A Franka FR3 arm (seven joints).
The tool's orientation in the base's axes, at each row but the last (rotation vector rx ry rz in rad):
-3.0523 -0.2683 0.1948
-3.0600 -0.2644 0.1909
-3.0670 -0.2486 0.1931
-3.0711 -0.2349 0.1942
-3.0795 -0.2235 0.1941
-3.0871 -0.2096 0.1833
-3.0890 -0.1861 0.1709
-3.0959 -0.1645 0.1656
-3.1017 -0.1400 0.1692
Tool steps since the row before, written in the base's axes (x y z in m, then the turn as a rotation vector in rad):
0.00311 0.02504 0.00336 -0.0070 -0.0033 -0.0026
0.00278 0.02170 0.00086 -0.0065 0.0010 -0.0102
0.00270 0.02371 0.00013 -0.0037 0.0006 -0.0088
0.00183 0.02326 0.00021 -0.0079 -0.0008 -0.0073
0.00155 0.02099 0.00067 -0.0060 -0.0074 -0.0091
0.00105 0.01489 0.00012 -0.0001 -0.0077 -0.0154
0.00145 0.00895 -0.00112 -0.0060 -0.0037 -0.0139
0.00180 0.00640 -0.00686 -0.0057 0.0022 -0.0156
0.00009 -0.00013 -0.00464 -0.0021 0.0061 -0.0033
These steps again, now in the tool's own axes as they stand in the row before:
0.00709 -0.02434 -0.00224 -0.0071 0.0023 0.0033
0.00641 -0.02094 -0.00005 -0.0050 -0.0013 0.0110
0.00652 -0.02295 0.00066 -0.0025 -0.0006 0.0092
0.00537 -0.02270 0.00061 -0.0070 0.0001 0.0082
0.00452 -0.02057 -0.00005 -0.0059 0.0070 0.0095
0.00306 -0.01461 0.00026 0.0006 0.0084 0.0150
0.00264 -0.00865 0.00127 -0.0049 0.0036 0.0143
0.00318 -0.00588 0.00682 -0.0038 -0.0021 0.0162
0.00057 0.00031 0.00460 -0.0012 -0.0061 0.0037

